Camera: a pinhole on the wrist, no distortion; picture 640 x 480 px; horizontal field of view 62.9 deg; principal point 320.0 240.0 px. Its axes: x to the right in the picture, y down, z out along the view. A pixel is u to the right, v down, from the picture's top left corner.
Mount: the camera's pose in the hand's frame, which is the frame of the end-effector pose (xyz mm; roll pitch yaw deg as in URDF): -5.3 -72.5 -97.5 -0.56 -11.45 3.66
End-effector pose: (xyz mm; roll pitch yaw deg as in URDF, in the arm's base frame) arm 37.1 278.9 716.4 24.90 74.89 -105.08
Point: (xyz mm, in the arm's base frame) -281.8 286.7 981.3
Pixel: 102.9 58.0
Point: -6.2 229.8 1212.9
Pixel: outside the picture
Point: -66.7 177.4 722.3
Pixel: 509.4 360.7
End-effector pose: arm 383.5 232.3 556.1 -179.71 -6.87 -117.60
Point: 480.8 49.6 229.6
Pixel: 524.6 105.6
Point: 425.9 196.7 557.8
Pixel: 532.8 333.1
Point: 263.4 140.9 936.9
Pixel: behind the camera
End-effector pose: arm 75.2 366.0 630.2 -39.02 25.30 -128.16
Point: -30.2 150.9 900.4
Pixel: 563.3 76.4
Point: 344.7 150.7 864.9
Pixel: 339.1 461.5
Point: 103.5 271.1 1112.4
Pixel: 265.2 91.0
